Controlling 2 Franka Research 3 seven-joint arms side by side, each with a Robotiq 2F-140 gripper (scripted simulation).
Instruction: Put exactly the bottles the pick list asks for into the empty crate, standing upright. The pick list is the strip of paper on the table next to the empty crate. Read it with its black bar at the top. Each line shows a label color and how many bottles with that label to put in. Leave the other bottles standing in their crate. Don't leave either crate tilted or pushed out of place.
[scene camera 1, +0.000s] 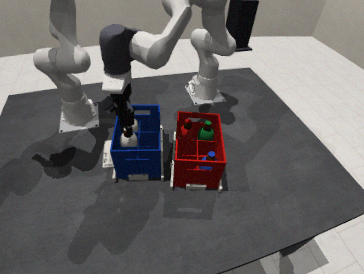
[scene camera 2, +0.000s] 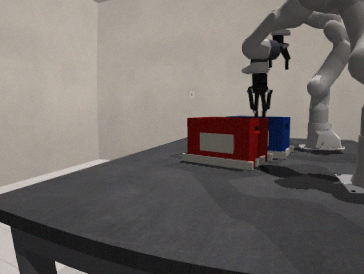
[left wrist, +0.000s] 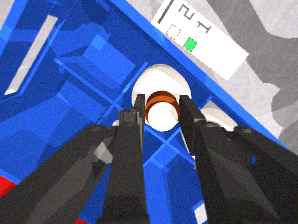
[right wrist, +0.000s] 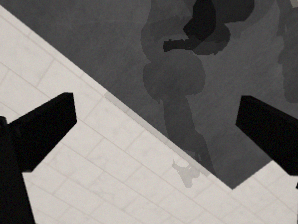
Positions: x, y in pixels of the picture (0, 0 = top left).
Labels:
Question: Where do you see a red crate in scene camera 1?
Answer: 187, 152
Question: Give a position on a red crate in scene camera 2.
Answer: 234, 138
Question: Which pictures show the blue crate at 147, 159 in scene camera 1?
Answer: Scene camera 1, scene camera 2 and the left wrist view only.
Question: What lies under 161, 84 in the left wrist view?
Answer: A white bottle.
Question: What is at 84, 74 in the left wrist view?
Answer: A blue crate.

